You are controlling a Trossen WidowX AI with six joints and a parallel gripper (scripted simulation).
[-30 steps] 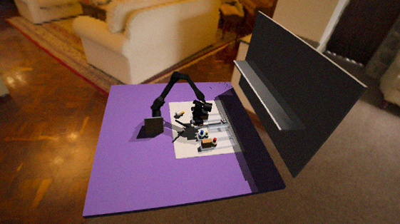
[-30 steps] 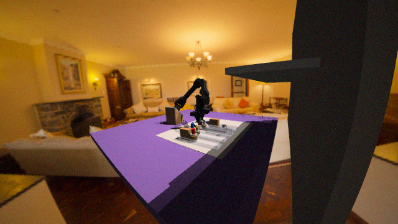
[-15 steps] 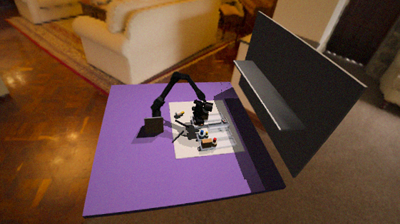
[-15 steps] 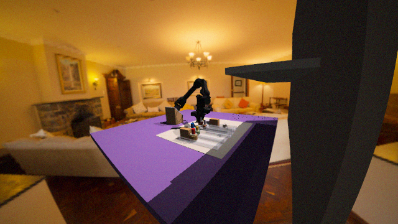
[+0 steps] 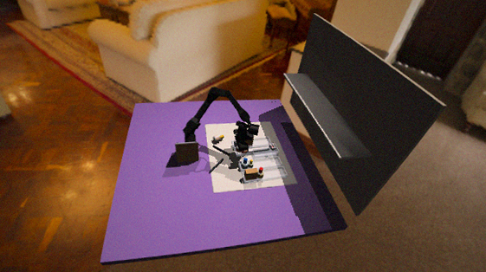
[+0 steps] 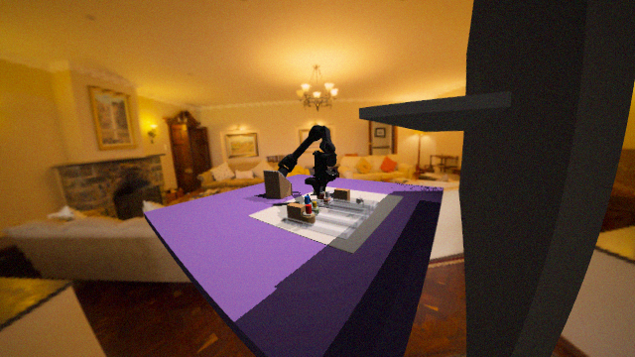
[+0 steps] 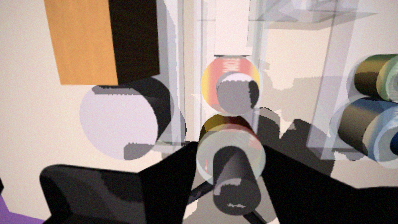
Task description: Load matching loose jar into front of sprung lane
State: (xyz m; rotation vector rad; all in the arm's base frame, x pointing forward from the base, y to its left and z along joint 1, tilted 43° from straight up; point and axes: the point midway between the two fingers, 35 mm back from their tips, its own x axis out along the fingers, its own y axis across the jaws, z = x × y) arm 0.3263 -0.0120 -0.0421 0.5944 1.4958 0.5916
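My gripper tip is 10 mm short of the pale grey cylinder, 80 mm to the right of it and 30 mm above it.
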